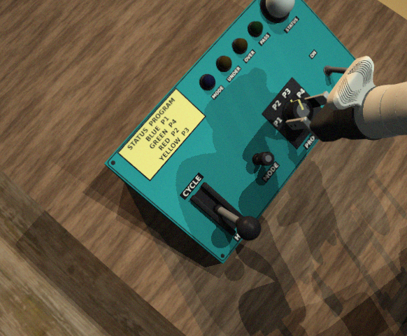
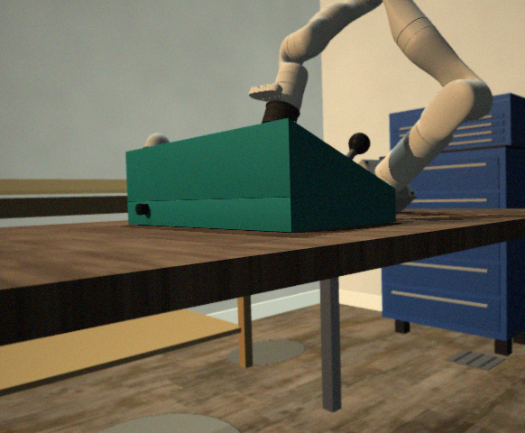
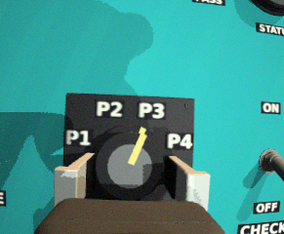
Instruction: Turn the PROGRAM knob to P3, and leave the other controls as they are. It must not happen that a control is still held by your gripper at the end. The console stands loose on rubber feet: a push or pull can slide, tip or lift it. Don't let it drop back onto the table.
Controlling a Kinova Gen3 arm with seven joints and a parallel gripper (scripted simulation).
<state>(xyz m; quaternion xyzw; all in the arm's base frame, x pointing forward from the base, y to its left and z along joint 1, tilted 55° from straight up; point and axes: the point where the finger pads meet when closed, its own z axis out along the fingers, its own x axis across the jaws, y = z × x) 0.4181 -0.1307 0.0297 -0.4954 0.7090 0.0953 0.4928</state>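
My hand is 4 cm short of the teal console, 6 cm to the right of it and 2 cm above it. Round my hand: cycle lever: 2 cm behind, 24 cm to the left, 1 cm above; then mode button: 1 cm ahead, 12 cm to the left; then check toggle: 12 cm to the right, 1 cm below.
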